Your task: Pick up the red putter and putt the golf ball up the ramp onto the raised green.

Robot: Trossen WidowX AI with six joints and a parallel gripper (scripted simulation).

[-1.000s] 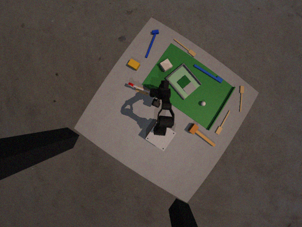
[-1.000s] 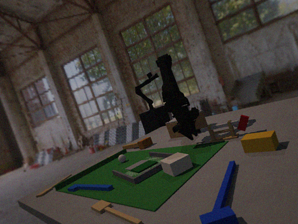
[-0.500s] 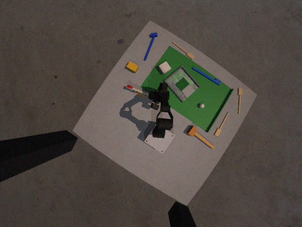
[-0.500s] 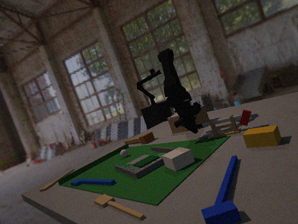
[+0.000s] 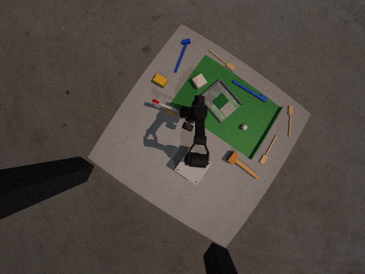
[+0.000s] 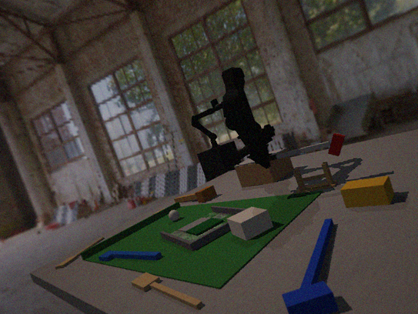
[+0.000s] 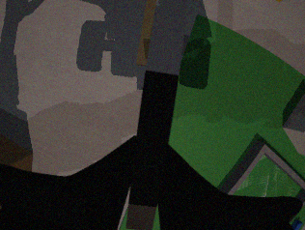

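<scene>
The red putter lies 2 cm behind my gripper tip, 11 cm to the left of it and 2 cm above it. From my gripper tip the other things lie so: green mat 24 cm ahead, 22 cm to the right, 10 cm below; white block 28 cm ahead, 6 cm to the left, 8 cm below; wooden rack 2 cm behind, 13 cm to the left, 7 cm below.
</scene>
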